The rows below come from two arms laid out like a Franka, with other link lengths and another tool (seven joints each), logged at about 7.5 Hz.
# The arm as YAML. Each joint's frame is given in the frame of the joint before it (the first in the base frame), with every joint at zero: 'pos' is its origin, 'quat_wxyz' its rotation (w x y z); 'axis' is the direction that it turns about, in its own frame. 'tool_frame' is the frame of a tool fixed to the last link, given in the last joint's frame.
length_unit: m
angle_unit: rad
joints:
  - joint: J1
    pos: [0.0, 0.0, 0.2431]
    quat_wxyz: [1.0, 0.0, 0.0, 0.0]
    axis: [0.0, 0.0, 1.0]
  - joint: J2
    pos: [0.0, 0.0, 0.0]
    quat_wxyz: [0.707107, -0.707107, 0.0, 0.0]
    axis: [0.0, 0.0, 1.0]
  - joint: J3
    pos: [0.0, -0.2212, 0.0]
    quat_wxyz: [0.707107, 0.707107, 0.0, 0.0]
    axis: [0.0, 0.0, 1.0]
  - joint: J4
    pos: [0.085, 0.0, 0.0]
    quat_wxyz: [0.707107, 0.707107, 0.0, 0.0]
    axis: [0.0, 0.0, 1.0]
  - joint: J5
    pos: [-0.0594, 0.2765, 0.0]
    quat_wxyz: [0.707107, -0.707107, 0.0, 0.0]
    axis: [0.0, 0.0, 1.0]
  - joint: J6
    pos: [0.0, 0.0, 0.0]
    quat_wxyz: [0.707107, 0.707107, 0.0, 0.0]
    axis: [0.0, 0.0, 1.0]
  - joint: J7
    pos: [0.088, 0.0, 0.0]
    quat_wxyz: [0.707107, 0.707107, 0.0, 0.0]
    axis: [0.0, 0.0, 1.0]
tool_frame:
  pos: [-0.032, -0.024, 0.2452]
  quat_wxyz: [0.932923, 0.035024, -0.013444, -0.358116]
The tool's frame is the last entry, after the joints.
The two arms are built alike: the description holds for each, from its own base.
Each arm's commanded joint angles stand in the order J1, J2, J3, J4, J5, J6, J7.
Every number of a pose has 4 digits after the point.
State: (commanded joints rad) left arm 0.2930 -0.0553 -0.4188 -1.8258 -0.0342 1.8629 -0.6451; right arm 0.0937 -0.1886 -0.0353 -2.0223 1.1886 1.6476 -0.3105
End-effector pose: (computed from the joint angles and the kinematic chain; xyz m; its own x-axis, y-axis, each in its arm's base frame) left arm 0.4216 -0.0605 0.2302 0.3052 0.9523 0.0060 0.9522 -0.3053 0.0131; right arm 0.3567 0.2488 0.3704 0.6788 0.3227 0.6596 0.7224 -0.1322 -0.6787
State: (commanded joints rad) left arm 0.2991 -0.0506 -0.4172 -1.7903 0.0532 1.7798 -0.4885; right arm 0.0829 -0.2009 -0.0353 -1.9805 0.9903 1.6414 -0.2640
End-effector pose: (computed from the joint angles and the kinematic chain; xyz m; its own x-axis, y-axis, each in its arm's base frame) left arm 0.4139 -0.0303 0.2366 0.4577 0.8855 0.0805 0.8888 -0.4533 -0.0666; right arm 0.3532 0.2262 0.3478 0.6584 0.4567 0.5983 0.7394 -0.2439 -0.6275
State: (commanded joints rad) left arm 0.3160 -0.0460 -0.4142 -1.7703 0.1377 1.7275 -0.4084; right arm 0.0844 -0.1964 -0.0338 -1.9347 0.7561 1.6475 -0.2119
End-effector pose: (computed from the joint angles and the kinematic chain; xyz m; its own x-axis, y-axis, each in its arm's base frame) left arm 0.4096 0.0015 0.2420 0.5205 0.8425 0.1389 0.8525 -0.5036 -0.1403; right arm 0.3553 0.1952 0.3173 0.6447 0.5894 0.4867 0.7519 -0.3746 -0.5425
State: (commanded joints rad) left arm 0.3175 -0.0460 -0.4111 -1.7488 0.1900 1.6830 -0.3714; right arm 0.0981 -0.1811 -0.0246 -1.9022 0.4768 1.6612 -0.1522
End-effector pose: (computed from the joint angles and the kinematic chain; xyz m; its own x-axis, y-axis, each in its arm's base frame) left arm 0.4055 0.0177 0.2501 0.5507 0.8169 0.1715 0.8322 -0.5214 -0.1885; right arm 0.3590 0.1534 0.2809 0.6336 0.7089 0.3099 0.7618 -0.5019 -0.4095
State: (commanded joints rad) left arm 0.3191 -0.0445 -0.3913 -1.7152 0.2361 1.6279 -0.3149; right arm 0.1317 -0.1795 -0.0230 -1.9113 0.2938 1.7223 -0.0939
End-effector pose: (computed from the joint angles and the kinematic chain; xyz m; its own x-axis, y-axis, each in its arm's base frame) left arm 0.4007 0.0402 0.2618 0.5781 0.7931 0.1919 0.8114 -0.5338 -0.2380; right arm 0.3689 0.1287 0.2608 0.6330 0.7473 0.2023 0.7686 -0.5755 -0.2792
